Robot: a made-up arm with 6 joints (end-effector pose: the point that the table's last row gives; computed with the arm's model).
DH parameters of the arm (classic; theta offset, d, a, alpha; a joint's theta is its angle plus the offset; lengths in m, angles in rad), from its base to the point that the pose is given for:
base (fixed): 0 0.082 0 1.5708
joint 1: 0 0.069 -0.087 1.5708
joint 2: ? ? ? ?
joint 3: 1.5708 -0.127 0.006 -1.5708
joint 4: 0 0.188 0.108 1.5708
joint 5: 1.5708 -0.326 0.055 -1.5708
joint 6: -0.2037 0 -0.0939 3.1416
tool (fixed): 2.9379 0.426 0 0
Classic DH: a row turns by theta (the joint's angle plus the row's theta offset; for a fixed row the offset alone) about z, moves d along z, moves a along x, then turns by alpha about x.
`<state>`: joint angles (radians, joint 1 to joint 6).
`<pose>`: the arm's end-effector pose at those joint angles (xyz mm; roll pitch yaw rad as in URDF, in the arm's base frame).
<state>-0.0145 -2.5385 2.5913 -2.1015 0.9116 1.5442</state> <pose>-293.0 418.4 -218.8 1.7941 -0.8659 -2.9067</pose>
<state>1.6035 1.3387 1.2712 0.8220 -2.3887 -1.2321</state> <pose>-24.0 -428.0 372.0 2.0944 -0.7045 -0.9222</pose>
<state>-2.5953 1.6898 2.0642 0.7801 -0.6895 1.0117</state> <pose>-447.8 18.8 -223.1 -2.2173 -0.2405 0.6710</pose>
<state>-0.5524 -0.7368 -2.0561 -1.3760 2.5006 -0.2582</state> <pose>149.1 571.4 307.9 -0.7465 0.0080 0.0749</pose>
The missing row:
joint 2: 0 -0.01 -0.004 -1.5708
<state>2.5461 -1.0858 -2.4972 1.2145 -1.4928 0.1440</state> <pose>412.6 -227.1 -295.4 -1.2765 -0.3408 -2.4231</pose>
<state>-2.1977 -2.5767 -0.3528 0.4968 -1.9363 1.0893</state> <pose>51.8 -271.5 510.8 0.0440 0.6190 1.9491</pose>
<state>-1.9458 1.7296 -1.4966 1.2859 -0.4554 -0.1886</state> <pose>-259.3 28.6 -486.0 -2.4441 -0.6794 2.7604</pose>
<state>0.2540 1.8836 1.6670 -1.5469 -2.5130 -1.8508</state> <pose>305.0 239.8 277.1 0.6832 -0.1690 1.4372</pose>
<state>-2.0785 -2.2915 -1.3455 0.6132 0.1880 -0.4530</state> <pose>627.2 -445.4 589.8 -0.1155 -0.8930 -2.7565</pose>
